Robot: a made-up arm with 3 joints. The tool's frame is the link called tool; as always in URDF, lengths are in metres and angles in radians. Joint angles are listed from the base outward.
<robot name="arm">
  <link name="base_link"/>
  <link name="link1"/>
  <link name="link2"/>
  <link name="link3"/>
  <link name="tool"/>
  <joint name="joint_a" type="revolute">
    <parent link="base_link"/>
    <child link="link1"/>
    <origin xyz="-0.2 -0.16 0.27"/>
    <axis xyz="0 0 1"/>
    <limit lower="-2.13" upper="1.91"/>
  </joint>
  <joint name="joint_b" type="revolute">
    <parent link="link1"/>
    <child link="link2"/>
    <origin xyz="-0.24 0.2 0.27"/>
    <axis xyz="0 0 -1"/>
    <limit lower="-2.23" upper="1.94"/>
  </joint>
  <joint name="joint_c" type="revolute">
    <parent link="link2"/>
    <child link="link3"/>
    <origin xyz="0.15 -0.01 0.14"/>
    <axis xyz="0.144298 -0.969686 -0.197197"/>
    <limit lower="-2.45" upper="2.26"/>
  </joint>
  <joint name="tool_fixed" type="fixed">
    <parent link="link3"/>
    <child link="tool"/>
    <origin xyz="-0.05 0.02 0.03" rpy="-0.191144 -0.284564 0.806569"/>
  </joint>
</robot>
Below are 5 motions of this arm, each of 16 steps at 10 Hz.
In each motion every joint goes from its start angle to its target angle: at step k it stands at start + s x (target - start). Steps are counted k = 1, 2, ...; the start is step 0. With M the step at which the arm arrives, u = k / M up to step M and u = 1 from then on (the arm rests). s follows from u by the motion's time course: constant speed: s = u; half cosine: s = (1 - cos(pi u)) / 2; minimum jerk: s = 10 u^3 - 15 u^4 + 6 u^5.
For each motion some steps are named. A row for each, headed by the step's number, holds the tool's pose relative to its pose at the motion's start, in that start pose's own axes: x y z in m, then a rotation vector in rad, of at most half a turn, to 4 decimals.
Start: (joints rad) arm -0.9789 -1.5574 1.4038
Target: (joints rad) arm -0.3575 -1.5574 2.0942
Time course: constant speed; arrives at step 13
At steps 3, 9, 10, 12, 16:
3: 0.0199 0.0375 0.0376 0.0257 -0.1815 -0.0574
9: 0.0579 0.0963 0.1282 0.0726 -0.5184 -0.2345
10: 0.0638 0.1037 0.1452 0.0795 -0.5702 -0.2717
12: 0.0753 0.1162 0.1803 0.0924 -0.6689 -0.3524
16: 0.0808 0.1213 0.1985 0.0983 -0.7158 -0.3959

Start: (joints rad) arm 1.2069 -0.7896 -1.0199
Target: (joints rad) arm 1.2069 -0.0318 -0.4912
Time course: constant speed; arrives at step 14
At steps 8, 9, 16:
8: -0.0531 -0.0189 -0.0226 -0.0383 -0.3789 -0.4289
9: -0.0591 -0.0197 -0.0263 -0.0474 -0.4197 -0.4874
16: -0.0860 -0.0191 -0.0472 -0.1066 -0.5981 -0.7935

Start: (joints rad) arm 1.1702 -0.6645 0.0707
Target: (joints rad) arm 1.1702 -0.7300 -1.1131
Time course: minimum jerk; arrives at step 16
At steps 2, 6, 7, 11, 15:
2: 0.0006 -0.0005 0.0007 0.0123 0.0142 0.0042
6: 0.0111 -0.0087 0.0092 0.2095 0.2443 0.0722
7: 0.0162 -0.0124 0.0115 0.2911 0.3418 0.1011
11: 0.0394 -0.0260 0.0122 0.6107 0.7381 0.2184
15: 0.0491 -0.0304 0.0087 0.7374 0.9026 0.2662

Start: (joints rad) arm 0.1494 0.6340 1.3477
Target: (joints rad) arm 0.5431 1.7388 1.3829
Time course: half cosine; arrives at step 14
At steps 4, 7, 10, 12, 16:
4: -0.0179 -0.0335 -0.0036 -0.1226 0.0563 0.0107
7: -0.0477 -0.0892 -0.0088 -0.3256 0.1492 0.0304
10: -0.0769 -0.1440 -0.0131 -0.5284 0.2420 0.0525
12: -0.0895 -0.1676 -0.0147 -0.6185 0.2833 0.0631
16: -0.0939 -0.1759 -0.0153 -0.6507 0.2980 0.0671

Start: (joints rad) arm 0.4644 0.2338 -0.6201
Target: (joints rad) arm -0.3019 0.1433 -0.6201
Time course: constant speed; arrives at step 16
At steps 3, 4, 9, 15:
3: 0.0317 -0.0028 0.0065 0.0229 -0.0251 -0.1221
4: 0.0421 -0.0048 0.0089 0.0305 -0.0334 -0.1628
9: 0.0921 -0.0224 0.0219 0.0687 -0.0752 -0.3662
15: 0.1440 -0.0595 0.0392 0.1145 -0.1253 -0.6104

